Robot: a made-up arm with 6 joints.
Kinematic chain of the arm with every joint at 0, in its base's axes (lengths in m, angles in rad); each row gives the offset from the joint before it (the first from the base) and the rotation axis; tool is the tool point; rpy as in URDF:
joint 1: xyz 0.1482 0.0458 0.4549 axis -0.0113 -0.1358 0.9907
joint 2: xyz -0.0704 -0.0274 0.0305 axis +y
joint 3: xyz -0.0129 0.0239 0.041 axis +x
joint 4: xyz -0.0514 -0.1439 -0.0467 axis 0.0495 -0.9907 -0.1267
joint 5: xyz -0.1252 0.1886 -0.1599 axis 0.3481 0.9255 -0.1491
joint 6: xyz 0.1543 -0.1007 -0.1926 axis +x
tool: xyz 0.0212 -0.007 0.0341 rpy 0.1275 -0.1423 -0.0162
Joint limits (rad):
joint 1: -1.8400..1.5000
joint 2: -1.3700..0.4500
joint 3: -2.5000..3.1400
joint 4: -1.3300..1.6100
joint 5: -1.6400..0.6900
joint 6: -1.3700..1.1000
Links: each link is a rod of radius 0.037 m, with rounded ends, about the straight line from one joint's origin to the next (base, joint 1, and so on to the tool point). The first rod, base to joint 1, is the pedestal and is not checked.
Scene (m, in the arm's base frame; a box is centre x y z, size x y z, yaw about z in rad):
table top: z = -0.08
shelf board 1: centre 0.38 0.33 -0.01 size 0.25 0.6 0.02 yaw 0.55
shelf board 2: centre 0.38 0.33 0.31 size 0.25 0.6 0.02 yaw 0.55
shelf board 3: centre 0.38 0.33 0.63 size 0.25 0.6 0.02 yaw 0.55
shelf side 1: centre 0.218 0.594 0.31 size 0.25 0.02 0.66 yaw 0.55
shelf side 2: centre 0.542 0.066 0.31 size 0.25 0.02 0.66 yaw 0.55
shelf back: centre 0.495 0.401 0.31 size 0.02 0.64 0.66 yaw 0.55
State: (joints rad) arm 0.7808 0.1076 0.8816 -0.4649 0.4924 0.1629
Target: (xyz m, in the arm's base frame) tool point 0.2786 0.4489 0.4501
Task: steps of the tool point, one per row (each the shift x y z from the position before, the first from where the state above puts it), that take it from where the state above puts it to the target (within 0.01 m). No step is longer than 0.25 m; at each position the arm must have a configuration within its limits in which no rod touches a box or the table.
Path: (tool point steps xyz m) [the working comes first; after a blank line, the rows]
Joints at the target: -0.3974 -0.0218 1.4795 0.3678 0.4897 0.1558
Straight joint move there: touches shelf side 1.

1: 0.0683 0.2315 0.0471
2: 0.1479 0.1319 0.0905
3: 0.1599 0.0091 0.0881
4: 0.0508 0.0518 -0.0020
5: 0.0630 0.0388 0.0000
6: 0.0717 0.0231 0.0020

